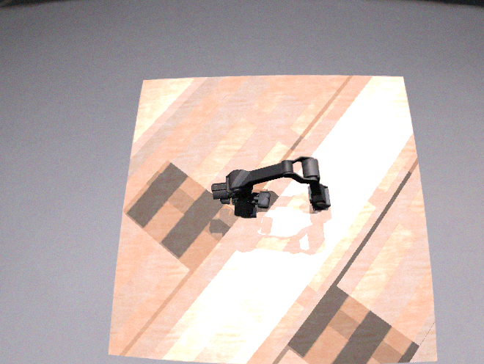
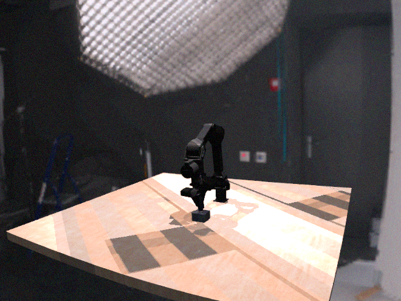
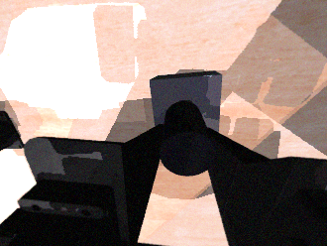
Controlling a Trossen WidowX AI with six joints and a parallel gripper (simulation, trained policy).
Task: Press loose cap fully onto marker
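The dark cap lies 10 mm above my gripper tip. Also, from my gripper tip: blue-grey holder block 50 mm below, 10 mm to the left.
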